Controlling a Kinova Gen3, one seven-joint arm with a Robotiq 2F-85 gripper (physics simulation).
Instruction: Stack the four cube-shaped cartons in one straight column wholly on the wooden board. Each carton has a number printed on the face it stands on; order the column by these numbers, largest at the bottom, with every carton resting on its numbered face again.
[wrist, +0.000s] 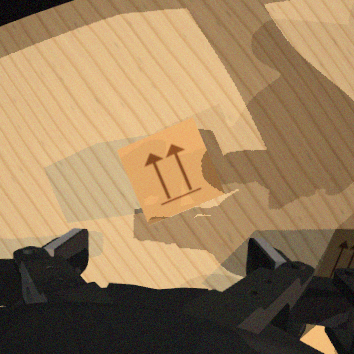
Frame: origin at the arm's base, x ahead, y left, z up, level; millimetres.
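Seen in the pictures: gripper, between the fingertips: (166, 251).
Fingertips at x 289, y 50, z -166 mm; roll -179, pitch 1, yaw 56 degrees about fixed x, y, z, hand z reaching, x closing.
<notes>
Pixels of each thing's middle, then the offset from my fingertips to it. "pt": a spot on its surface instead. Level surfaces: height alone.
- light-brown cube-shaped carton, middle of its body: (172, 170) dx -35, dy +22, dz -47 mm
- second carton, a spot on its surface: (340, 257) pt dx +83, dy +94, dz -46 mm
- wood-grained table top, height of its surface: dz -72 mm
A light-brown cube-shaped carton (165, 172) sits near the middle of the wrist view, on the wood-grained surface. The face turned to the camera shows two dark arrows above a line; no number shows on it. Part of a second carton (340, 257), also with arrows, shows in shadow at the right edge, partly behind the gripper's linkage. My gripper (166, 251) is open and empty, its fingertips wide apart at the lower part of the view, below the first carton. The numbered faces are hidden. I cannot tell the wooden board from the surface.
The wood-grained table top (125, 65) stretches around the carton, with its curved far edge at the upper left and black beyond. Dark shadows cross it at the upper right. A small bright orange-brown patch, cut off by the gripper parts, shows at the lower right.
</notes>
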